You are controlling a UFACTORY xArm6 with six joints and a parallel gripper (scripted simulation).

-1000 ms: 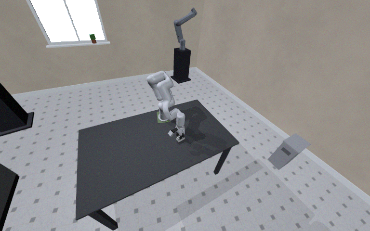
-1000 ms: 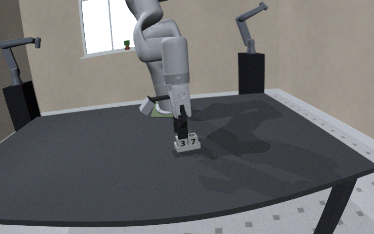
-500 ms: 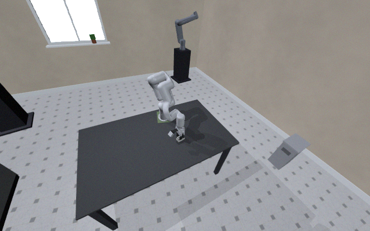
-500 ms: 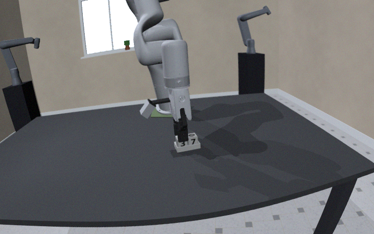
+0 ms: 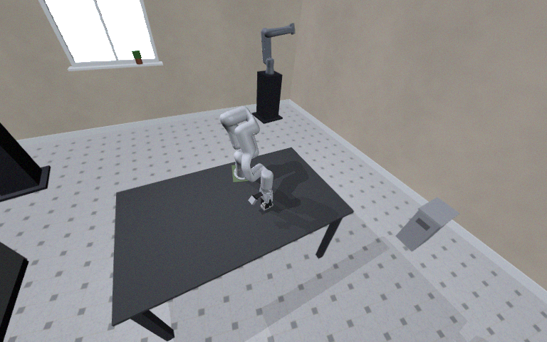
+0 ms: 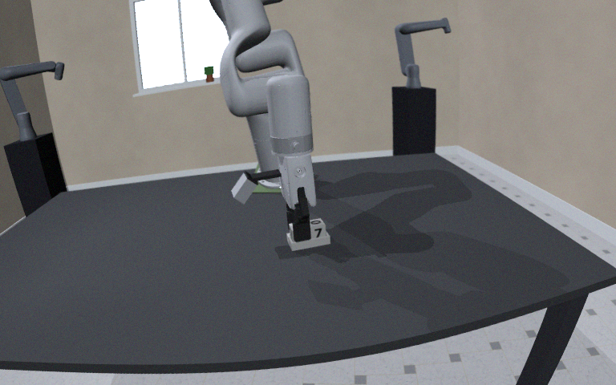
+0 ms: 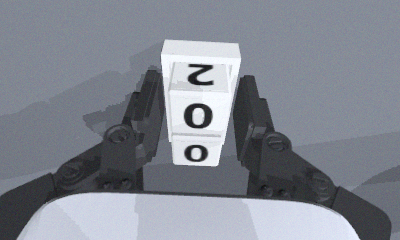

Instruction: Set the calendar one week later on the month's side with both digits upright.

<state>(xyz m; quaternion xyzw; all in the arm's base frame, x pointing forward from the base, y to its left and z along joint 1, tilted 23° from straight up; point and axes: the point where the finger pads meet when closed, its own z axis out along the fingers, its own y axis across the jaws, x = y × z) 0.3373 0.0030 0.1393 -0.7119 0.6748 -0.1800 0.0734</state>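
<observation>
The white calendar tray lies 3 cm below my hand and 2 cm to the left of it.
</observation>
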